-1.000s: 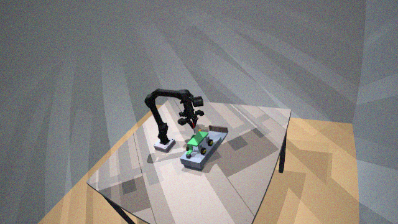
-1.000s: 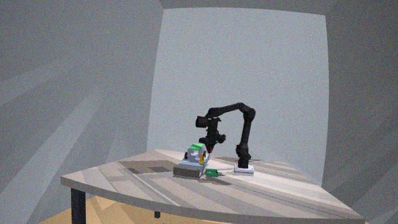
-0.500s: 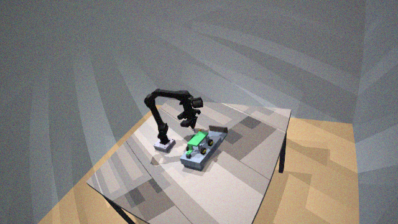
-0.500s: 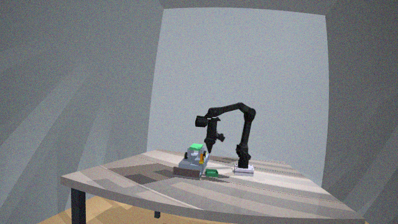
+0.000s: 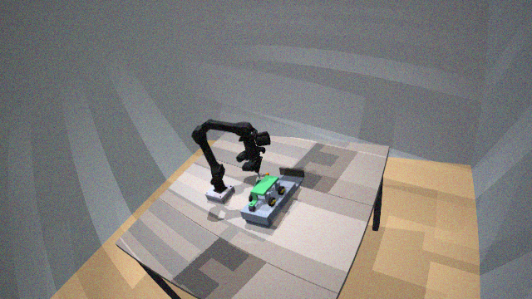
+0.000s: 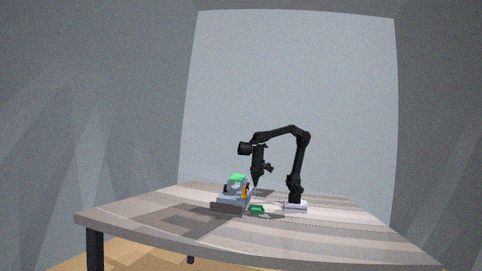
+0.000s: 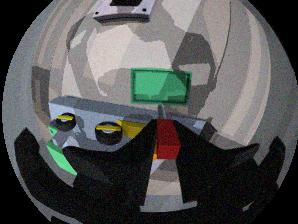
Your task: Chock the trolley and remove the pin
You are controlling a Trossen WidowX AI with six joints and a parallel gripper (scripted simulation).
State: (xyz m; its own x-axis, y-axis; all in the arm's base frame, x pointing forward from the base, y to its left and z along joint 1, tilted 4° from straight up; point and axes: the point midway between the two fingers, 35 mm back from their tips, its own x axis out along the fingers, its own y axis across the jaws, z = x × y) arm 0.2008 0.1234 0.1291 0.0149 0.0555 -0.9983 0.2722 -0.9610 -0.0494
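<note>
Now: gripper tip 6 cm short of the yellow chock, 5 cm above it and 2 cm to the left of it. Also, from my gripper tip: trolley 13 cm ahead, 10 cm to the right, 2 cm below; then red-headed stop pin right at my gripper tip; then dark end wall 16 cm to the left, 10 cm below, 10 cm ahead.
</note>
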